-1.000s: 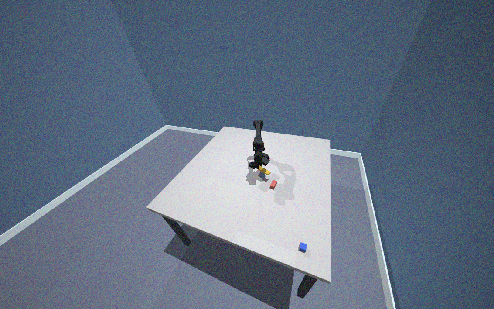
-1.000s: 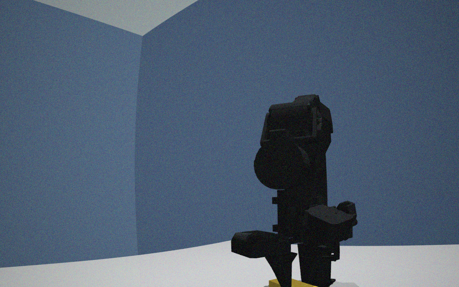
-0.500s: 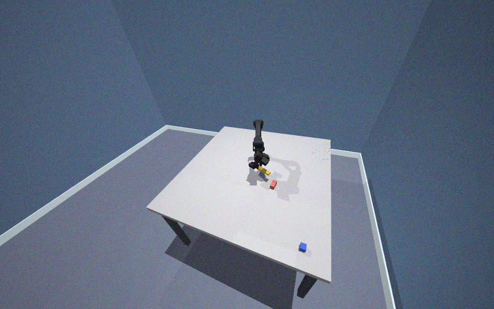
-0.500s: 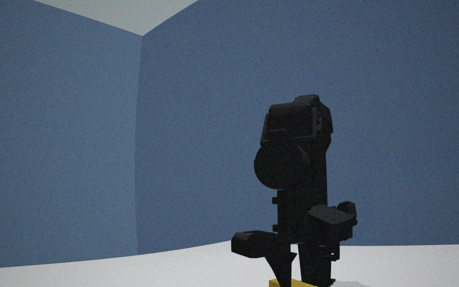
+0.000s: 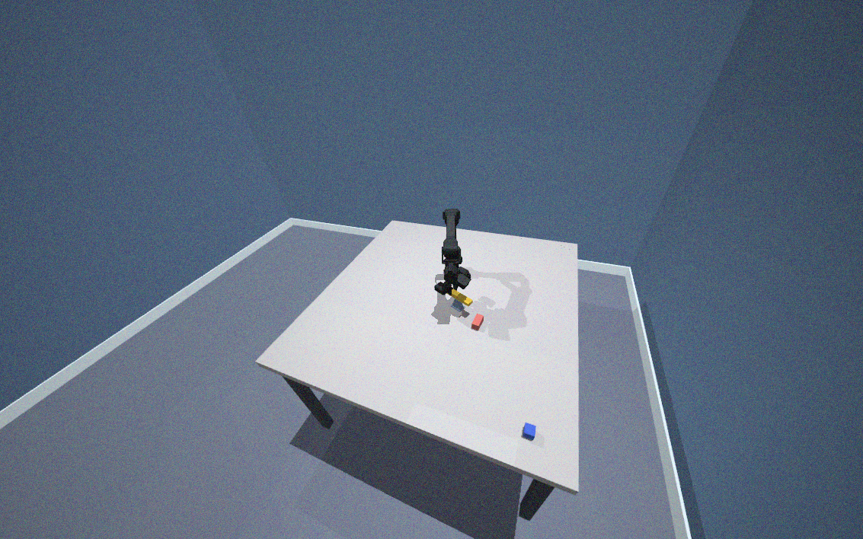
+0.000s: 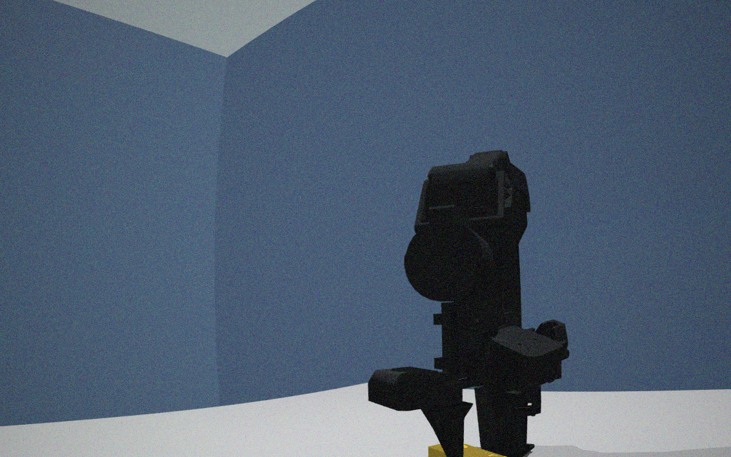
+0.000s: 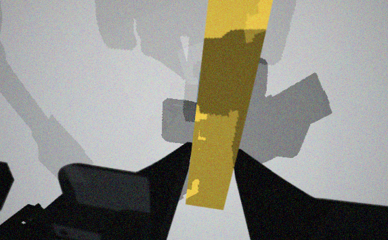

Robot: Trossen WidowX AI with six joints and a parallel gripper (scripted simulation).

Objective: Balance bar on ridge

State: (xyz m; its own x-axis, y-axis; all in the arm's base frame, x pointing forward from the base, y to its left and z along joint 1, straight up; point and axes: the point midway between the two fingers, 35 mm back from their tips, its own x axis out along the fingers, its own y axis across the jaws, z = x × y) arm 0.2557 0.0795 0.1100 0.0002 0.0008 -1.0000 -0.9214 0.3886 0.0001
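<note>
My gripper tip is now 30 mm to the right of the yellow bar and 10 mm short of it. From my gripper tip the other things lie so: red block: 150 mm to the left, 90 mm ahead, 60 mm below; blue block: 480 mm ahead, 420 mm to the left, 60 mm below.
</note>
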